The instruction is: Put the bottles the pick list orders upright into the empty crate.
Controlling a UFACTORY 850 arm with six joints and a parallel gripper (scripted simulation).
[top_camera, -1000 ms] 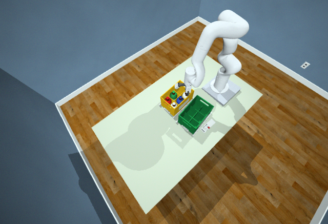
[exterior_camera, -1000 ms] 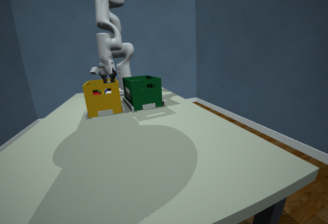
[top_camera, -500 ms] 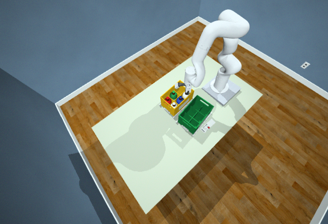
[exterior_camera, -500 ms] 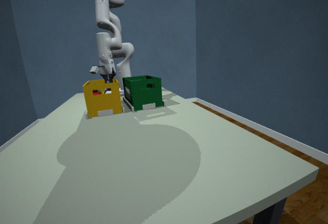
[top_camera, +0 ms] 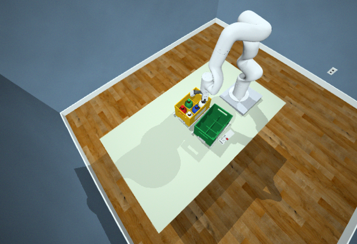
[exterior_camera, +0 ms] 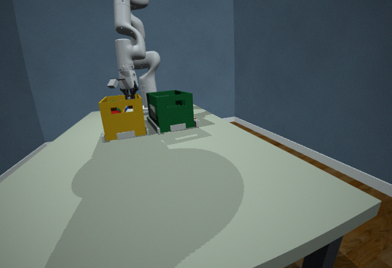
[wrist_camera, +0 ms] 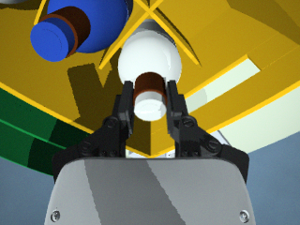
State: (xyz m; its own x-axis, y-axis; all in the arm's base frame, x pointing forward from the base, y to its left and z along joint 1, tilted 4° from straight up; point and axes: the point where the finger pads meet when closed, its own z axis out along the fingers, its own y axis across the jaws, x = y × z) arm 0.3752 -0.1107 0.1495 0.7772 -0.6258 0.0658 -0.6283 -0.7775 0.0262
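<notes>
My hand is 90 mm short of the blue-label bottle, 10 mm to the right of it and 70 mm above it. Also, from my hand: red bottle: 190 mm ahead, 60 mm to the right, 70 mm below; then green bottle: 100 mm ahead, 80 mm to the right, 70 mm below; then yellow crate: 90 mm ahead, 30 mm to the right, 70 mm below.
</notes>
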